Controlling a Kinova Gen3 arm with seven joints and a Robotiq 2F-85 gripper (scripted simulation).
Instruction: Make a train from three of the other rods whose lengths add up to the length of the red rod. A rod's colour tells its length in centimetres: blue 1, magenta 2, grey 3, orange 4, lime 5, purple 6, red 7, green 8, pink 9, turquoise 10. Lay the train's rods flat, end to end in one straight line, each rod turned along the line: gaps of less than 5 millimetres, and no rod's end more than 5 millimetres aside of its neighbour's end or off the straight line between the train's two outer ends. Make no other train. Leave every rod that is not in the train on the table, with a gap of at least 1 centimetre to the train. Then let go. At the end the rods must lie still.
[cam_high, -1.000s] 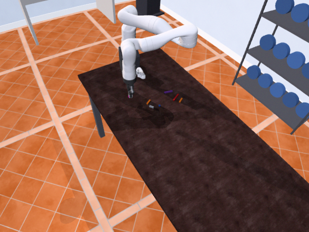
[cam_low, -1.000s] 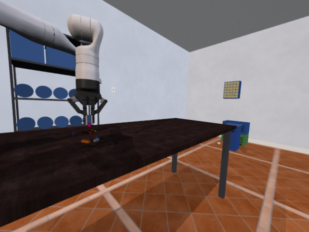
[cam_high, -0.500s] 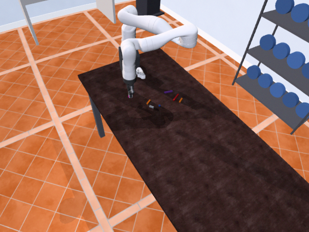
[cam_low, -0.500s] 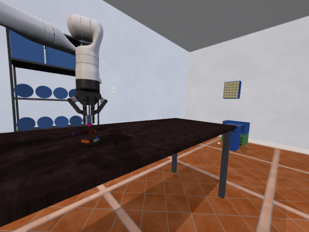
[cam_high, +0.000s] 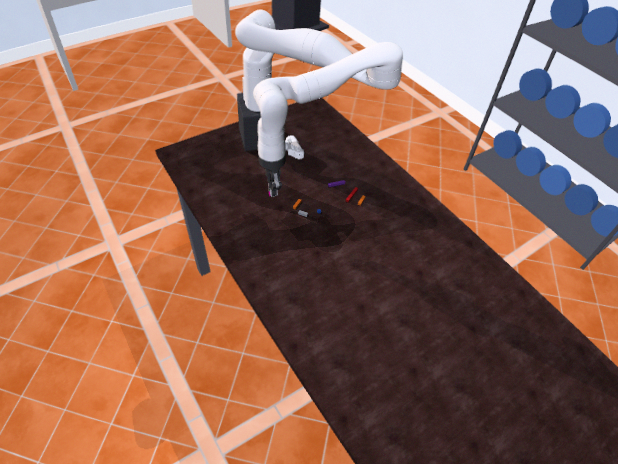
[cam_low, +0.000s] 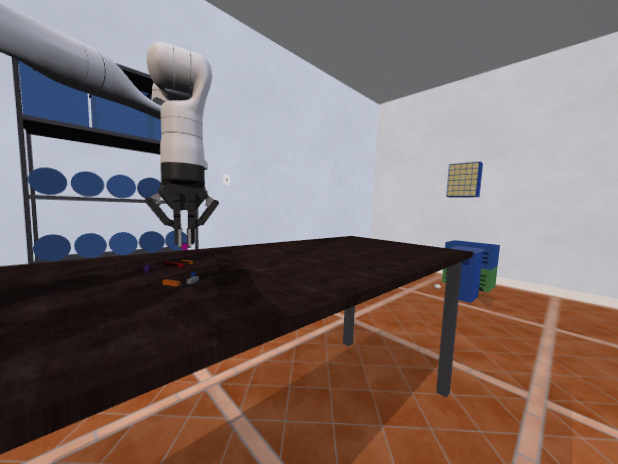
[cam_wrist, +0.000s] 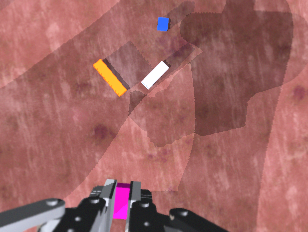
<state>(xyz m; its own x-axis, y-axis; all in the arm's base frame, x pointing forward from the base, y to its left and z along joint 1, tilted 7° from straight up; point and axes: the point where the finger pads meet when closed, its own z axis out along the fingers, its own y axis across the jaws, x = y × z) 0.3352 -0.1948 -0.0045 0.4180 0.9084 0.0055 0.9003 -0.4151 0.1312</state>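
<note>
The blue rod is 120 mm to the left of my hand, 110 mm below it and 80 mm ahead of it. Round my hand: purple rod 260 mm to the left, 110 mm below, 20 mm ahead; then grey rod 110 mm below, 80 mm to the left, 60 mm ahead; then magenta rod 20 mm below.
</note>
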